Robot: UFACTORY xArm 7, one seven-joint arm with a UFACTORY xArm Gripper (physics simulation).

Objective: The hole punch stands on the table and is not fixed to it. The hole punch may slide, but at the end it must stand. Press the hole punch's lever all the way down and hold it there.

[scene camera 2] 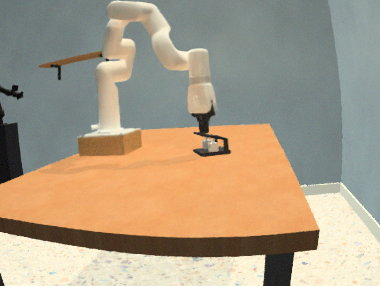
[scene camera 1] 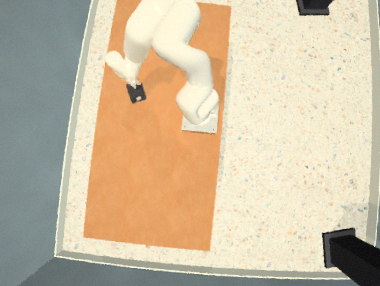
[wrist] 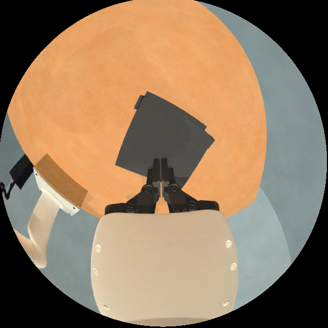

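Where they show: gripper, fingertip midpoint: (scene camera 2: 204,132) (scene camera 1: 136,87); arm's base, link origin: (scene camera 2: 110,132).
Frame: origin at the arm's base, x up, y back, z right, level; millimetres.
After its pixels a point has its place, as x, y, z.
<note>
The black hole punch (scene camera 1: 136,93) {-16, -399, 188} (scene camera 2: 223,152) {-76, -452, 269} stands upright on the orange table (scene camera 1: 150,200) {-83, -384, -527} (scene camera 2: 165,195) {-83, -275, 731} (wrist: 75,75). Its lever (scene camera 2: 216,136) {-19, -431, 265} (wrist: 160,122) slopes from the hinge post down-up toward its free end, with a visible gap above the base. White blocks (scene camera 2: 211,145) {-48, -412, 271} show between lever and base. My gripper (scene camera 2: 204,131) {-9, -393, 224} (wrist: 160,166) is shut and empty, pointing down. Its fingertips appear to touch the lever's top near the free end. In the wrist view the fingertips overlap the lever's near part. The arm hides the fingertips in scene camera 1.
The arm's base plate (scene camera 1: 200,128) {0, -8, -84} sits on a brown block (scene camera 2: 101,146) {-45, 17, 118} (wrist: 62,175) on the table, well to one side of the punch. The table's far edge runs behind the punch. A black stand (scene camera 2: 9,150) is off the table at the far left.
</note>
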